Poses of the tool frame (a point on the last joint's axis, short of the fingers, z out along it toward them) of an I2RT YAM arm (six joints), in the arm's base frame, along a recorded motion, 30 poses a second.
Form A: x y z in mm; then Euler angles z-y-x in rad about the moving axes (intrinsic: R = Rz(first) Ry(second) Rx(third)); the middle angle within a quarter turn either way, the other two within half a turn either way.
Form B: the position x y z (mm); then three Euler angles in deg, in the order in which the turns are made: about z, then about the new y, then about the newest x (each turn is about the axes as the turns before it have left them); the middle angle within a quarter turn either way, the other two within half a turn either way. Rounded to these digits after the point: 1 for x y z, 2 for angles.
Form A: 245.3 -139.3 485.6 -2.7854 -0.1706 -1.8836
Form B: 245.3 -139.3 485.6 -159.59 -9.77 -107.92
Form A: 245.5 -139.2 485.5 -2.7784 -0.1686 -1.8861
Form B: 245.5 -139.2 485.5 -159.19 -9.66 -108.07
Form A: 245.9 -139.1 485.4 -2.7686 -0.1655 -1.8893
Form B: 245.9 -139.1 485.4 -158.63 -9.48 -108.25
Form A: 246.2 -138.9 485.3 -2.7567 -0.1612 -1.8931
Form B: 246.2 -138.9 485.3 -157.95 -9.24 -108.47
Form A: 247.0 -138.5 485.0 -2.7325 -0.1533 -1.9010
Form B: 247.0 -138.5 485.0 -156.56 -8.78 -108.92
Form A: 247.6 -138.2 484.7 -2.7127 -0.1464 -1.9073
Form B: 247.6 -138.2 484.7 -155.43 -8.39 -109.28
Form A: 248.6 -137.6 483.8 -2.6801 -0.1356 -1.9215
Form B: 248.6 -137.6 483.8 -153.56 -7.77 -110.09
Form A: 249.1 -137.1 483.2 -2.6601 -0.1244 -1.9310
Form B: 249.1 -137.1 483.2 -152.41 -7.13 -110.64
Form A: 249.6 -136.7 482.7 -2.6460 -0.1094 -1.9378
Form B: 249.6 -136.7 482.7 -151.60 -6.27 -111.03
